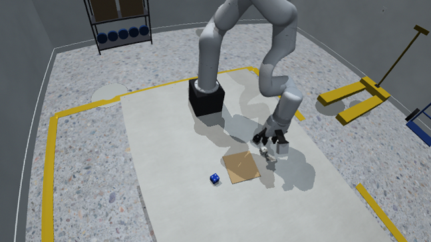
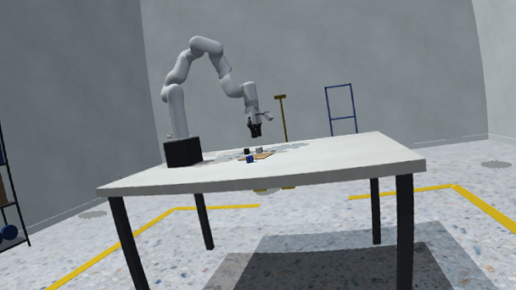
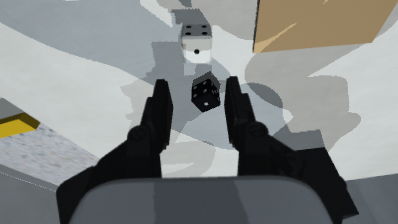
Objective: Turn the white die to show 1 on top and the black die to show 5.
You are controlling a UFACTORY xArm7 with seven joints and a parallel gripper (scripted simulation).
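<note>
Now: the white die 90 mm below my hand. Round my hand: black die 90 mm below, 70 mm behind, 20 mm to the left; then blue die 280 mm to the right, 90 mm below, 10 mm ahead; then tan mat 140 mm to the right, 100 mm below, 10 mm ahead.
</note>
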